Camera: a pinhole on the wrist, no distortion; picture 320 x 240 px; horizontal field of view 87.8 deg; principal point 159.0 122.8 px. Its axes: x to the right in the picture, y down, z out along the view. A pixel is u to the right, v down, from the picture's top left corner.
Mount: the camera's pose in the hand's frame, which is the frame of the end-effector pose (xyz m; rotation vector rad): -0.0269 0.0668 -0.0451 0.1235 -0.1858 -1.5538
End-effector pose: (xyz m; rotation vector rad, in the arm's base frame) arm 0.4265 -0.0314 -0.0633 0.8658 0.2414 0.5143
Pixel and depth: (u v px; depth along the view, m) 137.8 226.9 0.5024
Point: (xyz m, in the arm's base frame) 0.7352 -0.1882 0.3767
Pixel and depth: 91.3 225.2 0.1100
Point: 0.4327 -0.0086 0.0741
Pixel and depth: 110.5 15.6 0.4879
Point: 0.1319 -0.3798 0.3391
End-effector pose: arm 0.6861 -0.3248 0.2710 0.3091 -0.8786 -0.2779
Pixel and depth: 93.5 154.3 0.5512
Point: 0.3009 -0.1064 0.6655
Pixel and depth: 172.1 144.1 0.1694
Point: 0.5704 -0.2741 0.3416
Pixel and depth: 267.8 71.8 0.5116
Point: 0.1437 -0.5203 0.2431
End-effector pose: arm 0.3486 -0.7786 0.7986 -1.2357 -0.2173 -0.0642
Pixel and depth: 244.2 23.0 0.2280
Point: 0.1208 -0.6599 0.8466
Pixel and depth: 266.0 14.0 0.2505
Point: 0.0811 -0.6590 0.8870
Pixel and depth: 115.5 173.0 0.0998
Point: 0.3405 -0.6936 0.7228
